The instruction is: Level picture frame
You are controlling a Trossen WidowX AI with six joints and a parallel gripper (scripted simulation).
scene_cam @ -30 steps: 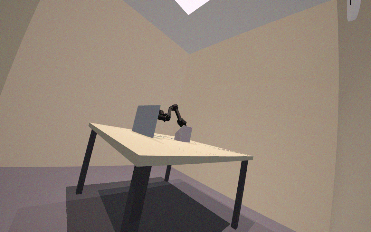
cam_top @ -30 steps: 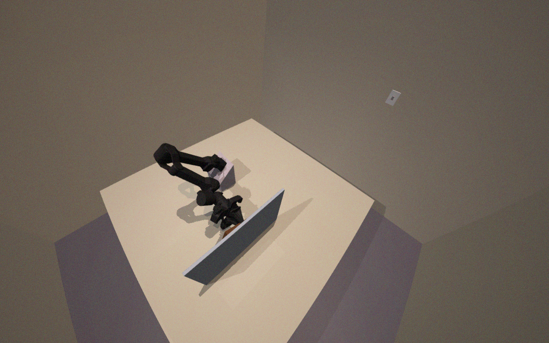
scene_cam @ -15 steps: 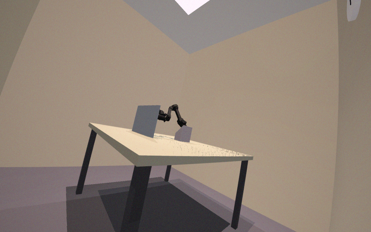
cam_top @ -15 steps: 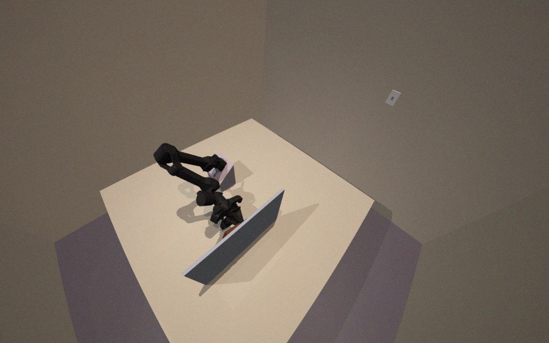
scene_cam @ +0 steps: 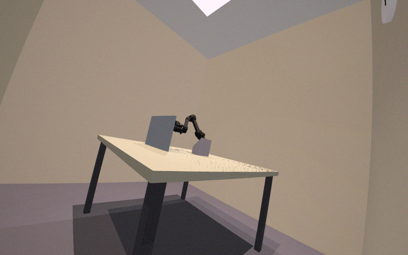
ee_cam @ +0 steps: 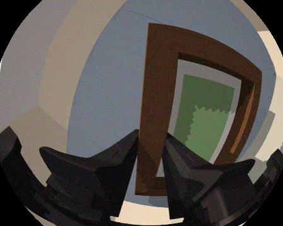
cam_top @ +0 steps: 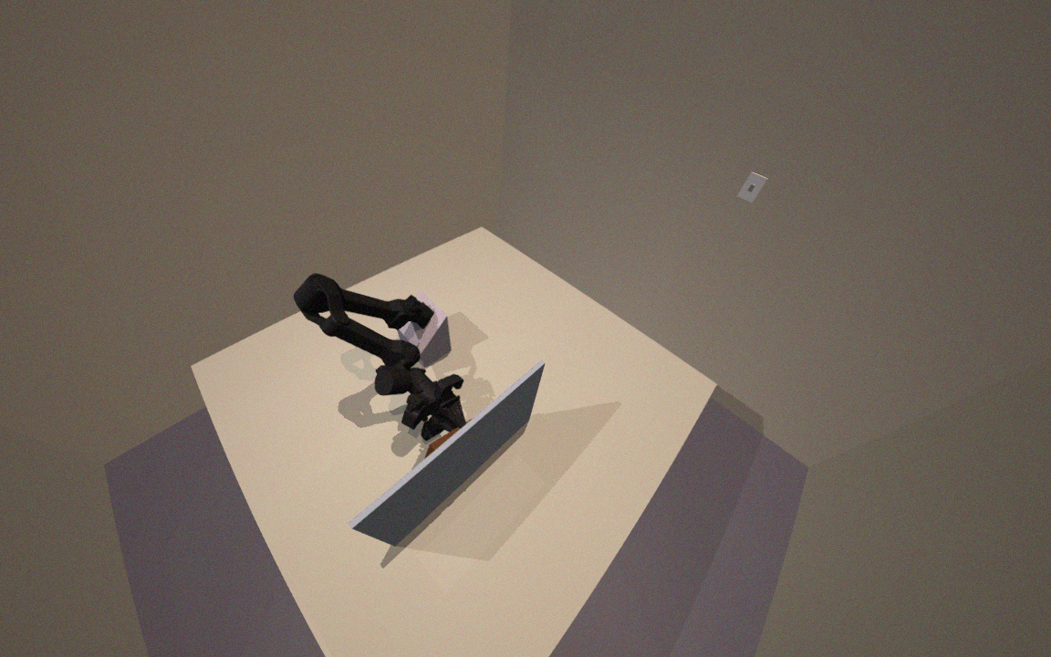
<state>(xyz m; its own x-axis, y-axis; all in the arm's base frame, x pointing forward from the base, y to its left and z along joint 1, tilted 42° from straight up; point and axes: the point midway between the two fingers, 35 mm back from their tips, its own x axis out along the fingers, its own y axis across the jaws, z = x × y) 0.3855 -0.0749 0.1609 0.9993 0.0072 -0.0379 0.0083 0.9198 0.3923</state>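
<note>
My gripper tip is 50 mm above the picture frame and 20 mm to the left of it. The rest, counted from my gripper tip: wall panel: 60 mm below, 20 mm to the right, 20 mm ahead.
</note>
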